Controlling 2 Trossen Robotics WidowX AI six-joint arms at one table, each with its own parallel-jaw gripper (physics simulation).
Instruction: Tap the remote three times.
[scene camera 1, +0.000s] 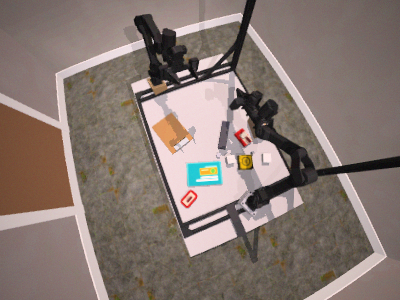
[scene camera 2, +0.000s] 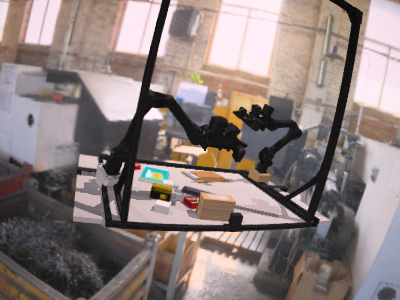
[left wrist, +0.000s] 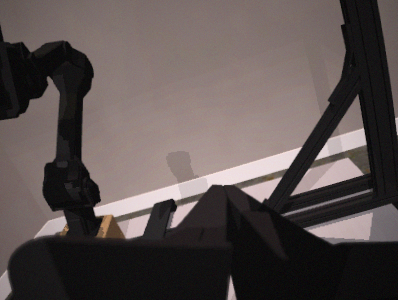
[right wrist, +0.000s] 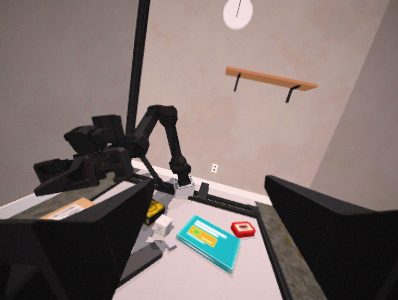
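Note:
The remote (scene camera 1: 224, 135) (scene camera 2: 192, 191) (right wrist: 142, 261) is a dark grey bar lying flat near the middle of the white table. Part of it is hidden behind a finger in the right wrist view. My left gripper (scene camera 1: 234, 106) (scene camera 2: 240, 153) (left wrist: 221, 196) is shut and empty, its fingertips together. It hangs raised above the table, apart from the remote, and in scene camera 1 it appears just above the remote's upper end. My right gripper (scene camera 1: 185, 74) (right wrist: 209, 182) is open and empty, raised near its own base at the table's top edge in scene camera 1.
A red and white item (scene camera 1: 243, 137) and a cardboard box (scene camera 2: 216, 206) lie beside the remote. A yellow-black block (scene camera 1: 245, 161), white cubes (scene camera 1: 230, 160) (scene camera 1: 266, 158), a teal book (scene camera 1: 192, 174), a red-rimmed item (scene camera 1: 189, 199) and an orange clipboard (scene camera 1: 170, 129) also lie there. Black rails frame the table.

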